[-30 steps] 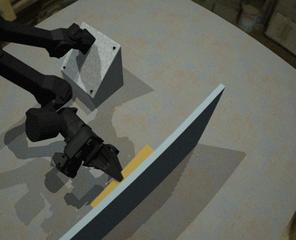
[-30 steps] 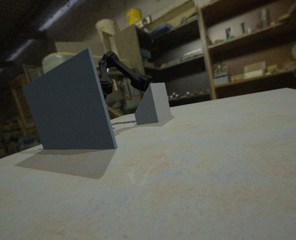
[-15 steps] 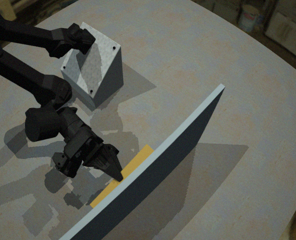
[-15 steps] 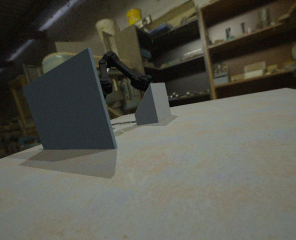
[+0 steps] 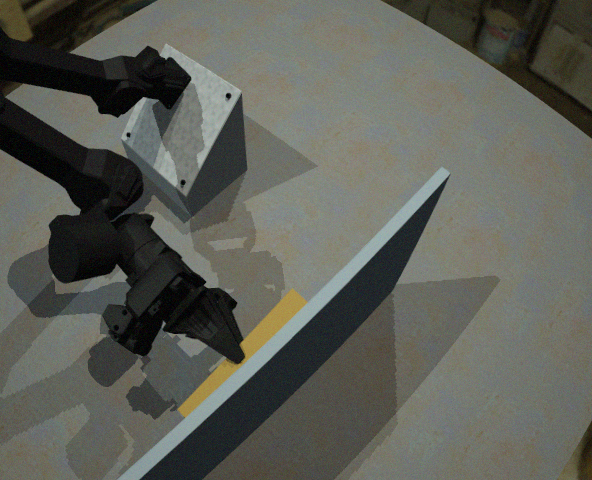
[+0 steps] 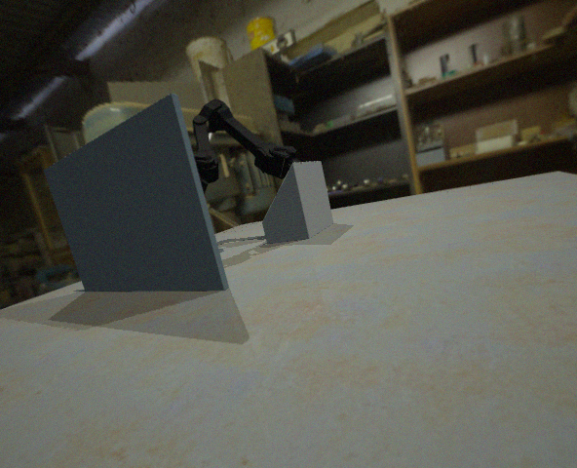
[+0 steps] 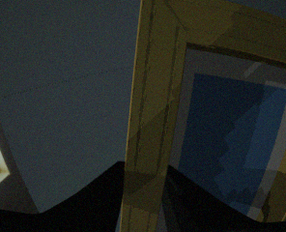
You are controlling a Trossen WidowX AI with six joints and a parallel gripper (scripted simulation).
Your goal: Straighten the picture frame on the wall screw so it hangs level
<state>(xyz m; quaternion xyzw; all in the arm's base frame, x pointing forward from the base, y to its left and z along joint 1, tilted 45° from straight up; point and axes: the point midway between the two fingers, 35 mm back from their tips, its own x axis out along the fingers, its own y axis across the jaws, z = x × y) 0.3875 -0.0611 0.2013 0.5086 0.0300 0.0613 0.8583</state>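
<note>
Now: the picture frame 50 mm below my gripper tip, 20 mm to the left of it and 10 mm ahead of it. Round my gripper tip: panel: 60 mm below, 30 mm to the left, 20 mm ahead.
</note>
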